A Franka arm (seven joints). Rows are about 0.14 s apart.
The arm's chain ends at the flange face. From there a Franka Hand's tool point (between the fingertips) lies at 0.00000 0.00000 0.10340 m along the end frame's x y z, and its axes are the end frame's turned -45 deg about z.
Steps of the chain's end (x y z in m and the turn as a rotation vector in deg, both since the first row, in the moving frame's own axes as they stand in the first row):
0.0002, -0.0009, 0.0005, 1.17, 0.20, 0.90
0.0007, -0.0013, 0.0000, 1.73, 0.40, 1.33
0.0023, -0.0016, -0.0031, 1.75, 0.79, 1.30
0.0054, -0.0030, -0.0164, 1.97, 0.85, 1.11
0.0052, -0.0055, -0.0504, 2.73, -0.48, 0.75
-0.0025, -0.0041, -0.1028, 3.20, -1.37, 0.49
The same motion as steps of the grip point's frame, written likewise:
0.0025, -0.0017, 0.0005, 0.69, 0.97, 0.90
0.0042, -0.0021, 0.0000, 0.94, 1.51, 1.33
0.0060, -0.0007, -0.0032, 0.68, 1.80, 1.30
0.0096, 0.0003, -0.0165, 0.79, 1.99, 1.11
0.0105, -0.0043, -0.0505, 2.27, 1.59, 0.75
0.0035, -0.0105, -0.1030, 3.23, 1.29, 0.49

